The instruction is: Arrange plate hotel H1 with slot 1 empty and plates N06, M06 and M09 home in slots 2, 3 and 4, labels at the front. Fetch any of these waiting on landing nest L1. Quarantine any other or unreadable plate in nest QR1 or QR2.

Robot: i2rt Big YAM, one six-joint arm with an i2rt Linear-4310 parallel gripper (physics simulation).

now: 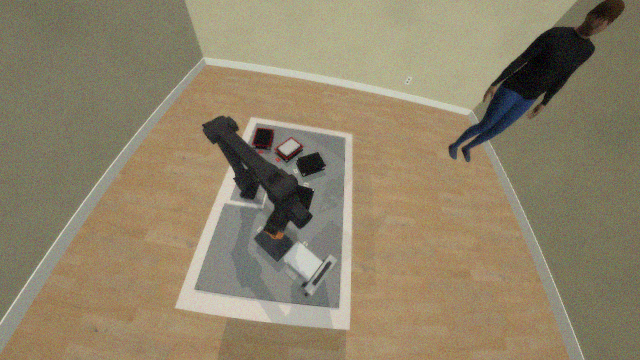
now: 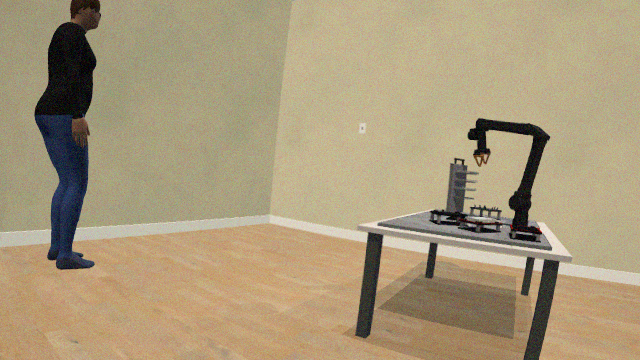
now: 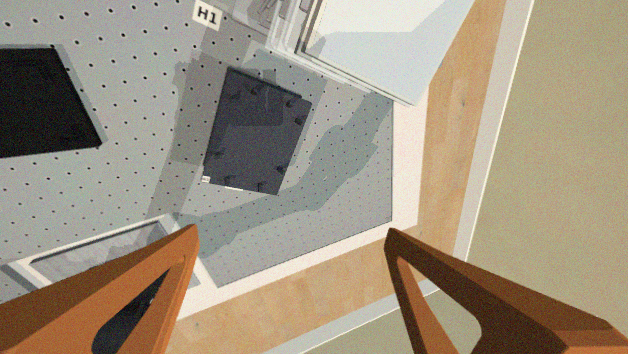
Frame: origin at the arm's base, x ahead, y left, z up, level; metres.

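Seen in the pictures: gripper, fingertip midpoint: [image 1: 279, 227] [image 2: 482, 165] [image 3: 296, 236]; arm's base at its link origin: [image 1: 250, 189].
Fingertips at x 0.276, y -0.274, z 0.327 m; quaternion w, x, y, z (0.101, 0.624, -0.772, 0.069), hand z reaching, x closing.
Note:
Offsets run from my fingertips to a thing's top centre. "spot": to the spot under its first point. Level surfaces: height alone.
Hotel H1 [image 1: 320, 276] [image 2: 455, 187] stands at the table's far end; its label @[spot: 0.116 m ahead, 0.019 m left, 0.320 m down] [image 3: 206, 15] reads H1. A white plate @[0.112 m ahead, 0.094 m right, 0.040 m down] [image 1: 303, 260] [image 3: 372, 57] lies in the upper part of the hotel; its front label does not show, and the lower slots cannot be made out. Another white plate @[0.116 m back, 0.621 m left, 0.266 m down] [image 1: 289, 147] [image 2: 481, 219] lies on a red-edged nest; its label is unreadable. A second red-edged nest @[0.315 m back, 0.670 m left, 0.274 m down] [image 1: 263, 138] [image 2: 525, 231] shows no white plate. My gripper [image 1: 274, 234] [image 2: 481, 164] [image 3: 296, 236] is open and empty, high above the table near the dark nest beside the hotel.
The dark pinned nest @[0.047 m back, 0.003 m right, 0.244 m down] [image 1: 273, 243] [image 2: 485, 210] [image 3: 257, 132] stands beside the hotel. Black nests [image 1: 311, 164] [image 3: 45, 102] stand along the table @[0.333 m down] [image 1: 345, 200]; another black nest @[0.044 m ahead, 0.280 m left, 0.302 m down] [image 1: 307, 196] is partly behind the arm. A person [image 1: 545, 65] [image 2: 67, 100] stands away from the table.

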